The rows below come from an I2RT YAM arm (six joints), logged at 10 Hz.
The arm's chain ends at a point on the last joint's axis. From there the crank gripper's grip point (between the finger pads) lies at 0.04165 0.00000 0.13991 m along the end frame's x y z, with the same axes.
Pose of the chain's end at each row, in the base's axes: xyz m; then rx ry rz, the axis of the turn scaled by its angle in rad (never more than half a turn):
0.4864 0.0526 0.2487 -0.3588 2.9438 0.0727
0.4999 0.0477 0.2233 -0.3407 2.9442 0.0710
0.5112 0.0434 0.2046 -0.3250 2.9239 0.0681
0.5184 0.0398 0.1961 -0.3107 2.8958 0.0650
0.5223 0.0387 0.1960 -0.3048 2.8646 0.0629
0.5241 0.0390 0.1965 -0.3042 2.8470 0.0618
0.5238 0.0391 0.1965 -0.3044 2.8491 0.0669
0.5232 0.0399 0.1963 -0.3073 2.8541 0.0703
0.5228 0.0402 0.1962 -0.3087 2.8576 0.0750
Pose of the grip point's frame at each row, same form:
0.4700 0.0526 0.1037 -0.3588 2.9438 0.0727
0.4837 0.0479 0.0782 -0.3407 2.9442 0.0710
0.4981 0.0440 0.0592 -0.3250 2.9239 0.0681
0.5096 0.0408 0.0504 -0.3107 2.8958 0.0650
0.5181 0.0401 0.0501 -0.3048 2.8646 0.0629
0.5225 0.0406 0.0505 -0.3042 2.8470 0.0618
0.5218 0.0411 0.0506 -0.3044 2.8491 0.0669
0.5204 0.0422 0.0504 -0.3073 2.8541 0.0703
0.5194 0.0428 0.0503 -0.3087 2.8576 0.0750

